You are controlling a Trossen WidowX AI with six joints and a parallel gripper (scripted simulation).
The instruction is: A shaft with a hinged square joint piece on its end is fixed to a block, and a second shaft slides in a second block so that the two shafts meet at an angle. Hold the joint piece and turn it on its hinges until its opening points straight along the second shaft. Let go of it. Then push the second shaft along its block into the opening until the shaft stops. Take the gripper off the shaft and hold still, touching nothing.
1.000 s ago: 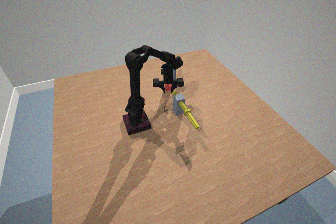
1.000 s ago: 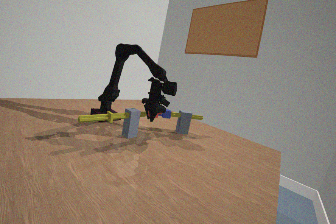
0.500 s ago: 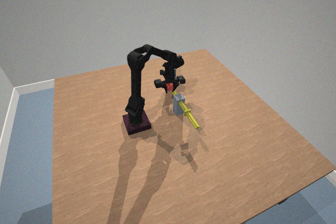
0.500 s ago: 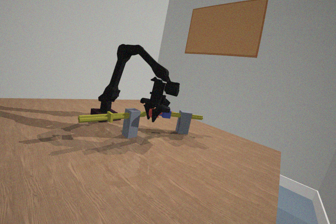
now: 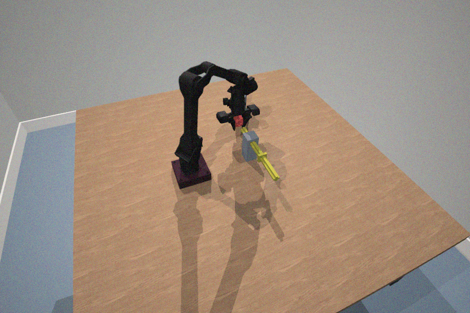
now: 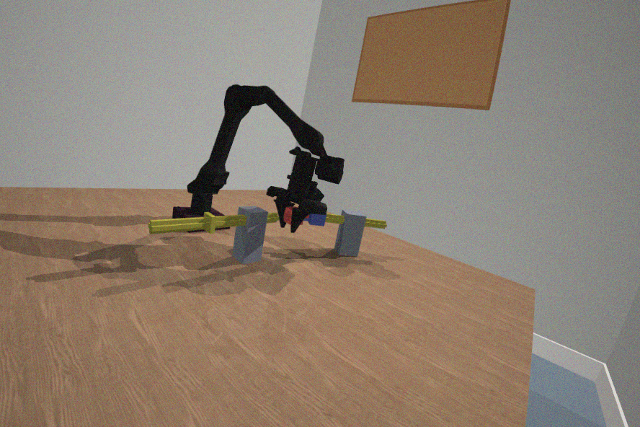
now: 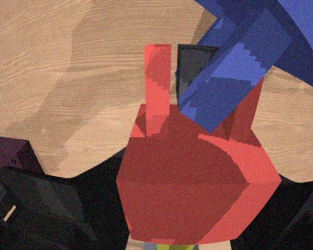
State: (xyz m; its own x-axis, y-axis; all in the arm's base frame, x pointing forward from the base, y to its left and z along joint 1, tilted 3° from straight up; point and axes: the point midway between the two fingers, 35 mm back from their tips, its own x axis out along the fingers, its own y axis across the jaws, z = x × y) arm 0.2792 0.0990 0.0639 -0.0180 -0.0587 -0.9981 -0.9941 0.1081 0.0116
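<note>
The red joint piece lies 40 mm above my gripper tip and 20 mm to the left of it.
</note>
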